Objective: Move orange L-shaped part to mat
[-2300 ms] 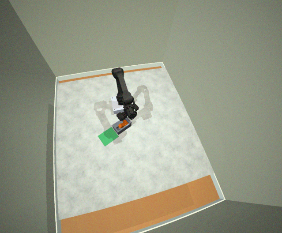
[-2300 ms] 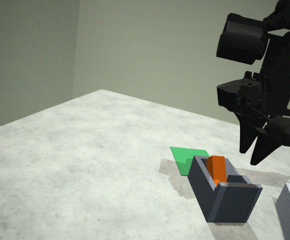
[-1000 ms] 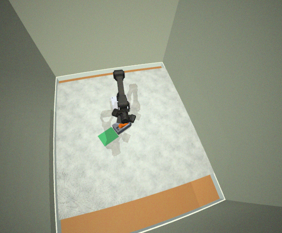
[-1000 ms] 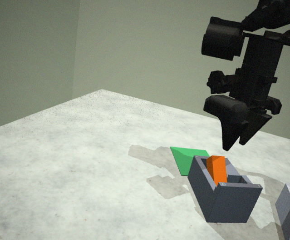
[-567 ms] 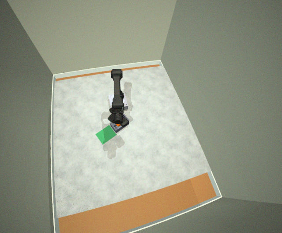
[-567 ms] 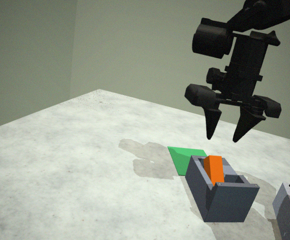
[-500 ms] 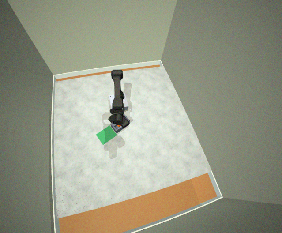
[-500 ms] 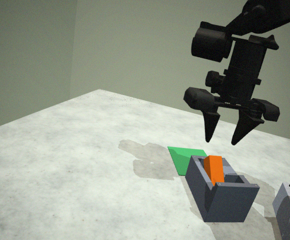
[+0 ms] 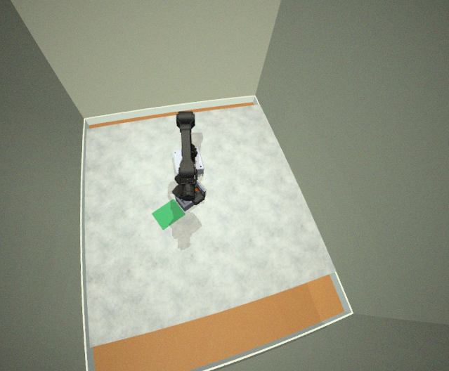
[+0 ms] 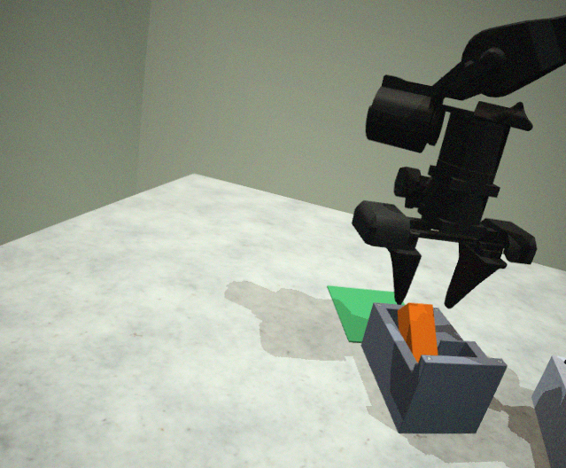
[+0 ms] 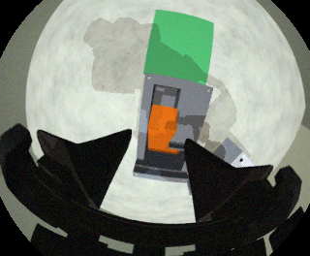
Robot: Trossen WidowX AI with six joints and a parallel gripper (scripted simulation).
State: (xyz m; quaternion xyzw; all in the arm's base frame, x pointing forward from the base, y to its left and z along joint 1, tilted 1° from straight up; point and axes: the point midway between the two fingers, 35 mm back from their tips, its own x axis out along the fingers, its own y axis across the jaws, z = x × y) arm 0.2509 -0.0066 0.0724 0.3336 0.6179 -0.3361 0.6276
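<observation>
Right now my gripper tip is 30 mm past the orange L-shaped part, 20 mm to the right of it and 60 mm above it. From my gripper tip the other things lie so: green mat (70 mm ahead, 130 mm to the right, 120 mm below).
</observation>
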